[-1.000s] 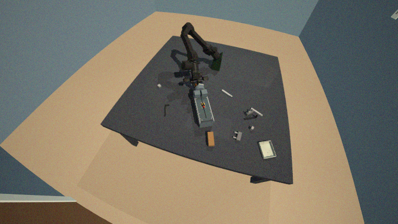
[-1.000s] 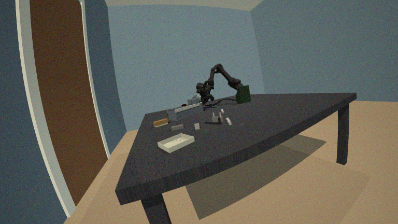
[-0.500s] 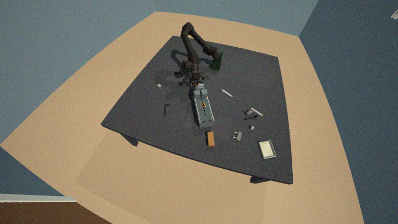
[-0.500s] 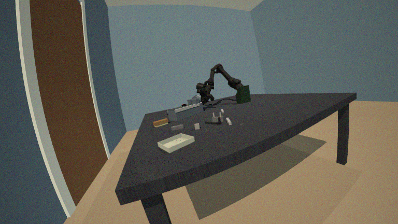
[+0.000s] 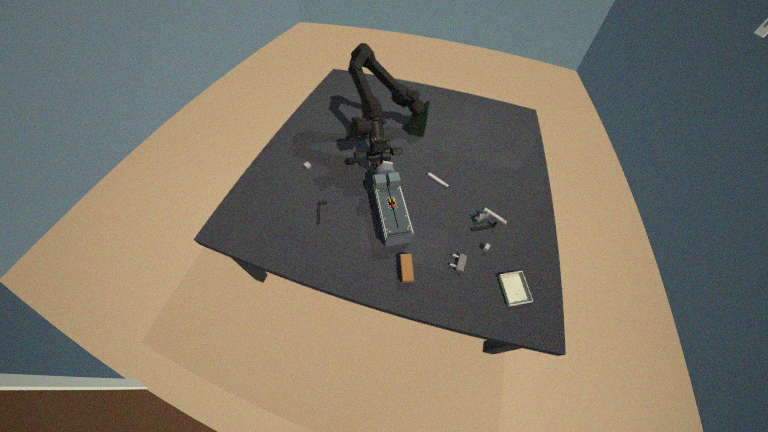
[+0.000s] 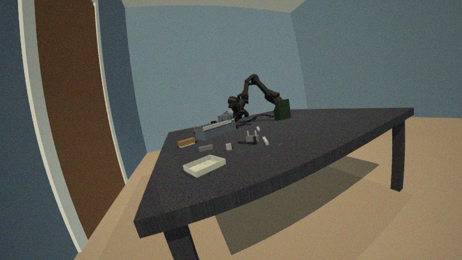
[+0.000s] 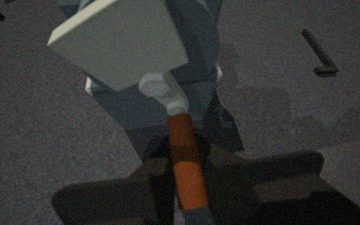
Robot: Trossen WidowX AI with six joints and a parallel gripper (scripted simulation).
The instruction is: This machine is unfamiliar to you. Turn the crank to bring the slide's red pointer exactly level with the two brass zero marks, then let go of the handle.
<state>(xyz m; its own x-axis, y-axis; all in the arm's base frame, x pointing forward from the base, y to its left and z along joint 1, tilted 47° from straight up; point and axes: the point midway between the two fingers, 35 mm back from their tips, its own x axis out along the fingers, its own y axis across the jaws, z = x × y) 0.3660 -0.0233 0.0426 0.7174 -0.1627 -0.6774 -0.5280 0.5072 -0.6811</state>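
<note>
Right now my gripper tip is 3 cm below the orange crank handle, 2 cm past it and 1 cm to the left of it. From my gripper tip the other things lie so: crank (4 cm above, 1 cm behind); then red pointer (15 cm ahead, 11 cm to the left, 5 cm above); then orange block (31 cm ahead, 23 cm to the left, 2 cm below).
</note>
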